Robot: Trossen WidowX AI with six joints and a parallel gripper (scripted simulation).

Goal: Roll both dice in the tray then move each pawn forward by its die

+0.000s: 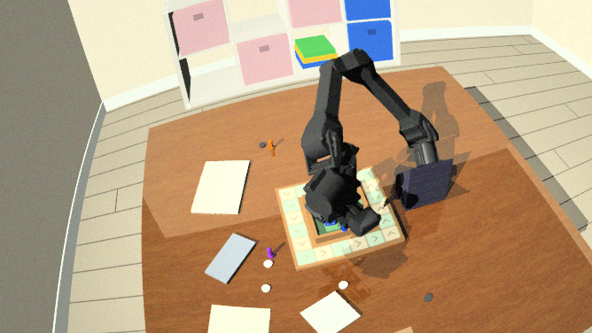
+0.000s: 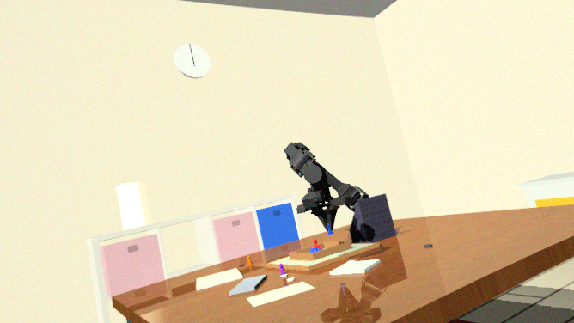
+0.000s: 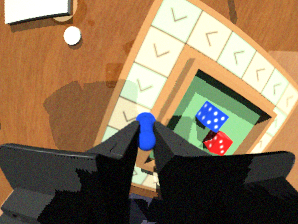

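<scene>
The green tray is 100 mm to the right of my gripper tip, 80 mm below it and 20 mm behind it. Round my gripper tip: red pawn: 210 mm to the right, 100 mm behind, 60 mm below; then purple pawn: 180 mm ahead, 70 mm below, 50 mm to the right; then blue pawn: 10 mm above.
</scene>
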